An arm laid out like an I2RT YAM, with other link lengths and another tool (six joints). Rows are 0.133 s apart.
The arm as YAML. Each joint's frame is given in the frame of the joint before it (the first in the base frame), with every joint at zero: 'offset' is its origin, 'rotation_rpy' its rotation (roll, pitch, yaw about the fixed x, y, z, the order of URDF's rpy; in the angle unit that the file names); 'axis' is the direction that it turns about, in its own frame. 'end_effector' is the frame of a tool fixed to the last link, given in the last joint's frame.
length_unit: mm
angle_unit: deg
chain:
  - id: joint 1
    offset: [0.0, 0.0, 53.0]
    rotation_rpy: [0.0, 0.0, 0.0]
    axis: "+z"
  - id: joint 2
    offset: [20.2, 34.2, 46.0]
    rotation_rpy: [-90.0, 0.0, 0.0]
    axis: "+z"
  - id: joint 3
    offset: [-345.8, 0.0, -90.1]
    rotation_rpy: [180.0, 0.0, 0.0]
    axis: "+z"
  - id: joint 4
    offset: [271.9, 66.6, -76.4]
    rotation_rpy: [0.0, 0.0, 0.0]
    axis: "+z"
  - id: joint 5
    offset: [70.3, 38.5, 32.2]
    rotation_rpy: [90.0, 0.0, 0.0]
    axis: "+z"
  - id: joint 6
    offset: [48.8, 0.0, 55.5]
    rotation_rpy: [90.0, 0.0, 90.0]
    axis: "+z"
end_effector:
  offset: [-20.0, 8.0, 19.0]
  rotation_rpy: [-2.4, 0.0, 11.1]
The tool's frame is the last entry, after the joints.
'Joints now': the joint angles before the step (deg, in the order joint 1, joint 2, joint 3, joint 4, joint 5, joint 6). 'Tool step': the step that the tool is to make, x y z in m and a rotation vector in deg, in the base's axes. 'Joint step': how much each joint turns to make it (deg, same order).
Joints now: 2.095, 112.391, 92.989, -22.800, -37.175, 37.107
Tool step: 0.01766, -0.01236, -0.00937, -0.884, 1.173, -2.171
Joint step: -1.329, 3.118, 3.263, -1.380, 1.198, -0.068
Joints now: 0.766, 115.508, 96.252, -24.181, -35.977, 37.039
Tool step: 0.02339, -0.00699, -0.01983, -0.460, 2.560, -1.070
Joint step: -0.725, 4.996, 4.591, -2.209, 0.557, -0.087
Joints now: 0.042, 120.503, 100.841, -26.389, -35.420, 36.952
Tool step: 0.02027, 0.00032, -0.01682, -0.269, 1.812, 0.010
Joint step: 0.046, 4.574, 4.706, -2.055, 0.220, -0.191
